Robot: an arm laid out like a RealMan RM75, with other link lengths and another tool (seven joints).
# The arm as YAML. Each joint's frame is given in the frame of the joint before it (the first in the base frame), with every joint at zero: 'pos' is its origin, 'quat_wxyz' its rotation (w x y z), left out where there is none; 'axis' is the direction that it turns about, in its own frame. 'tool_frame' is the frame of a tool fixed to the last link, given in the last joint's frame.
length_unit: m
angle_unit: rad
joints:
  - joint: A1
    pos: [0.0, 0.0, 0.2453]
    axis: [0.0, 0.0, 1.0]
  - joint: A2
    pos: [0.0, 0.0, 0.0]
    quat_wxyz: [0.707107, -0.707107, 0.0, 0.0]
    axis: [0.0, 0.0, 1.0]
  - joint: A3
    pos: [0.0, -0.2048, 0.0]
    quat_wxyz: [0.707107, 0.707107, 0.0, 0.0]
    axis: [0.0, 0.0, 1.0]
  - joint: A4
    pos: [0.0, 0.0, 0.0]
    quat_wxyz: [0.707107, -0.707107, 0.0, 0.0]
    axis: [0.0, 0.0, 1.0]
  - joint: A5
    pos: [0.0, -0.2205, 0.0]
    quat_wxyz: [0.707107, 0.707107, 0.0, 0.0]
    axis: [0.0, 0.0, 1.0]
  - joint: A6
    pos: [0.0, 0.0, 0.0]
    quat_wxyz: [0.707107, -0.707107, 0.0, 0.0]
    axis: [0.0, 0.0, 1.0]
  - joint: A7
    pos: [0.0, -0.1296, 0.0]
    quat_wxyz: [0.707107, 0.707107, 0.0, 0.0]
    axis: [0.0, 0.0, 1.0]
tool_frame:
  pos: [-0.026, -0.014, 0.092]
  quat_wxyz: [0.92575, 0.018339, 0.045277, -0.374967]
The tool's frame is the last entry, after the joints.
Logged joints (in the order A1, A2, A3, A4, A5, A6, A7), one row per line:
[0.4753 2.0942 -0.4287 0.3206 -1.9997 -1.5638 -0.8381]
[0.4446 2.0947 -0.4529 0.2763 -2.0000 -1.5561 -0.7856]
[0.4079 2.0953 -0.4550 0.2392 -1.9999 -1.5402 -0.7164]
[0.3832 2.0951 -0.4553 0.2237 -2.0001 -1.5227 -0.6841]
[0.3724 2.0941 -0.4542 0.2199 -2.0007 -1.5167 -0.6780]
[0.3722 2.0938 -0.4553 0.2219 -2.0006 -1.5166 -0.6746]
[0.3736 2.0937 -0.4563 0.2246 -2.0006 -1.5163 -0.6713]
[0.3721 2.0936 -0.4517 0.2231 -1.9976 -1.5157 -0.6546]
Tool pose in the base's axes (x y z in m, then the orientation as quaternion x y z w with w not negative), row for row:
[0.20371 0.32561 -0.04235 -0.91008 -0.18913 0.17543 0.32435]
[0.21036 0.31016 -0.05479 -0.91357 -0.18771 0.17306 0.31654]
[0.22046 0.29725 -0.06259 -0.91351 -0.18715 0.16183 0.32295]
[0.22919 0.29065 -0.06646 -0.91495 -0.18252 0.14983 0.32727]
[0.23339 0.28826 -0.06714 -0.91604 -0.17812 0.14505 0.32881]
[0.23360 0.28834 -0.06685 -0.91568 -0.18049 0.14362 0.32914]
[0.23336 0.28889 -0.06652 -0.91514 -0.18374 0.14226 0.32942]
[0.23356 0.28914 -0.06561 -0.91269 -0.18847 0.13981 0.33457]
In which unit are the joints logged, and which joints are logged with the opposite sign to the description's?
The joints are logged in radians. Opposite sign: A4, A7.
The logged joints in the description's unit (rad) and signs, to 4 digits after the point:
[0.4753 2.0942 -0.4287 -0.3206 -1.9997 -1.5638 0.8381]
[0.4446 2.0947 -0.4529 -0.2763 -2.0000 -1.5561 0.7856]
[0.4079 2.0953 -0.4550 -0.2392 -1.9999 -1.5402 0.7164]
[0.3832 2.0951 -0.4553 -0.2237 -2.0001 -1.5227 0.6841]
[0.3724 2.0941 -0.4542 -0.2199 -2.0007 -1.5167 0.6780]
[0.3722 2.0938 -0.4553 -0.2219 -2.0006 -1.5166 0.6746]
[0.3736 2.0937 -0.4563 -0.2246 -2.0006 -1.5163 0.6713]
[0.3721 2.0936 -0.4517 -0.2231 -1.9976 -1.5157 0.6546]

